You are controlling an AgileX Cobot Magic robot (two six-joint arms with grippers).
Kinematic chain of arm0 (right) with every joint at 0, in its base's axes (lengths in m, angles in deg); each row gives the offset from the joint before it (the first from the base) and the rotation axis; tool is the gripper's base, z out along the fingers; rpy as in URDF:
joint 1: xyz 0 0 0.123 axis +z
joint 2: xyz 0 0 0 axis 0.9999 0.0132 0
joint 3: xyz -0.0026 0.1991 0.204 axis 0.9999 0.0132 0
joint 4: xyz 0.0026 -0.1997 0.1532 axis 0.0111 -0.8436 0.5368
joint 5: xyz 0 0 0 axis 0.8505 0.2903 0.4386
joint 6: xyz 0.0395 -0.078 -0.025 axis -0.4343 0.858 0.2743
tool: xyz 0 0 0 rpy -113.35 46.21 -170.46
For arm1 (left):
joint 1: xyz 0 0 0.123 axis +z
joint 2: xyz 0 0 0 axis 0.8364 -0.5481 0
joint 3: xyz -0.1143 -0.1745 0.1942 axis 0.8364 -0.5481 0
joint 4: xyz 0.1 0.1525 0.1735 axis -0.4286 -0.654 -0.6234
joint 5: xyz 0 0 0 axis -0.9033 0.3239 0.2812
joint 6: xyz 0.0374 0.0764 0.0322 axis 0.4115 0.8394 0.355
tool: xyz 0 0 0 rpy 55.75 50.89 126.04
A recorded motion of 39 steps. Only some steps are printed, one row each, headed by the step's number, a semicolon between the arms.
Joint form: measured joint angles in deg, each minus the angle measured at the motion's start. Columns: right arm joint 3, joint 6, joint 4, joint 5, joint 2, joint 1; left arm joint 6, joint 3, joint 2, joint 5, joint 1, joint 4.
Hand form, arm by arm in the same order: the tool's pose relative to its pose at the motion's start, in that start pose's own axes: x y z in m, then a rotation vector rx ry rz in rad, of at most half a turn. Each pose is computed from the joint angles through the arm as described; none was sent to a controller.
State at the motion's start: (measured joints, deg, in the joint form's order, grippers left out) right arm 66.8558 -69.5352 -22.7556 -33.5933 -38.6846 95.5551; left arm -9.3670 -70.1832 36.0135 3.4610 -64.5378 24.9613
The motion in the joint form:
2: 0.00 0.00 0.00 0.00 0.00 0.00; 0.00 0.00 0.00 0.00 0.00 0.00
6: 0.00 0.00 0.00 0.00 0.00 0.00; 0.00 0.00 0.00 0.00 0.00 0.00
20: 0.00 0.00 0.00 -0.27 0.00 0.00; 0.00 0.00 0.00 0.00 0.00 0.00
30: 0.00 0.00 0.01 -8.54 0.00 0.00; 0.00 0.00 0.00 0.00 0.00 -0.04
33: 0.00 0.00 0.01 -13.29 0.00 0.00; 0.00 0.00 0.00 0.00 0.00 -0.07
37: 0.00 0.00 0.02 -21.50 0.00 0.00; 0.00 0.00 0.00 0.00 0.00 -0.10
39: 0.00 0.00 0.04 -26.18 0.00 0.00; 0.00 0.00 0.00 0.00 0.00 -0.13
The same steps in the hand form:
2: 0.0000 0.0000 0.0000 0.0000 0.0000 0.0000; 0.0000 0.0000 0.0000 0.0000 0.0000 0.0000
6: 0.0000 0.0000 0.0000 0.0000 0.0000 0.0000; 0.0000 0.0000 0.0000 0.0000 0.0000 0.0000
20: -0.0004 0.0000 0.0000 -0.0001 -0.0047 0.0000; 0.0000 0.0000 0.0000 0.0000 0.0000 0.0000
30: -0.0135 0.0003 -0.0010 -0.0028 -0.1490 0.0002; 0.0000 0.0000 0.0000 -0.0003 0.0000 0.0006
33: -0.0209 0.0004 -0.0024 -0.0043 -0.2319 0.0002; 0.0000 0.0000 0.0000 -0.0005 0.0001 0.0011
37: -0.0333 0.0006 -0.0063 -0.0069 -0.3752 0.0003; 0.0000 0.0001 0.0000 -0.0007 0.0001 0.0016
39: -0.0401 0.0007 -0.0093 -0.0085 -0.4568 0.0007; 0.0000 0.0001 0.0000 -0.0009 0.0001 0.0021

